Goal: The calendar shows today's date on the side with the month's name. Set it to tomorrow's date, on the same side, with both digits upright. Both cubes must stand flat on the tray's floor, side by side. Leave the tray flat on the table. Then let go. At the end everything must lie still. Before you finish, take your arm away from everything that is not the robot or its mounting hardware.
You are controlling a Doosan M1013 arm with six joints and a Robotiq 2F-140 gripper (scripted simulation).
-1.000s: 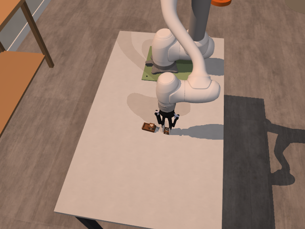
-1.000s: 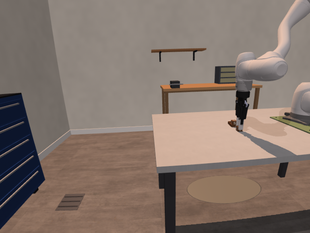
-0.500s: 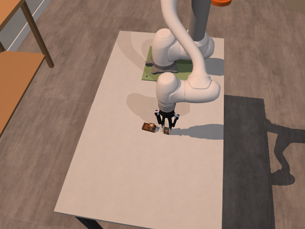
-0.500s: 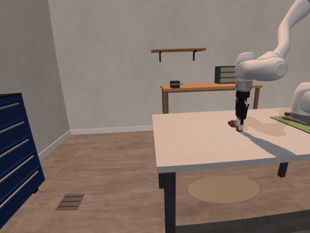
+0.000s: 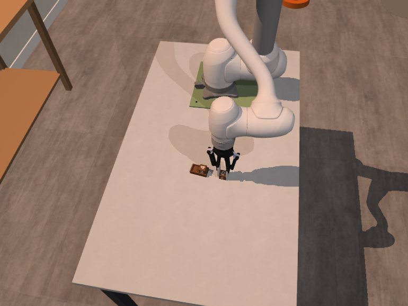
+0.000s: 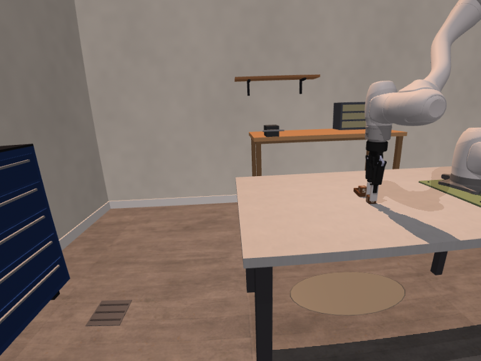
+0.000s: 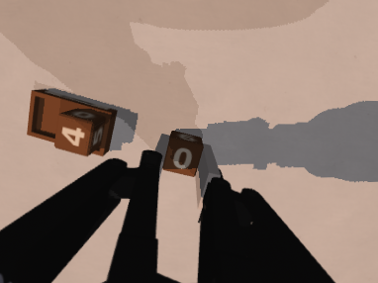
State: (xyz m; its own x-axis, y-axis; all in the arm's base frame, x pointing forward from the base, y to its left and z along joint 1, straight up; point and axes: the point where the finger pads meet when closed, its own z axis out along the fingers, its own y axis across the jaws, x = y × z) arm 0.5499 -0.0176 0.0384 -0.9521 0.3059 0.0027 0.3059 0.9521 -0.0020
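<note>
Right now the brown digit cube is 30 mm below my hand. The rest, counted from my hand: tray: 100 mm to the right, 40 mm below, 40 mm behind.
</note>
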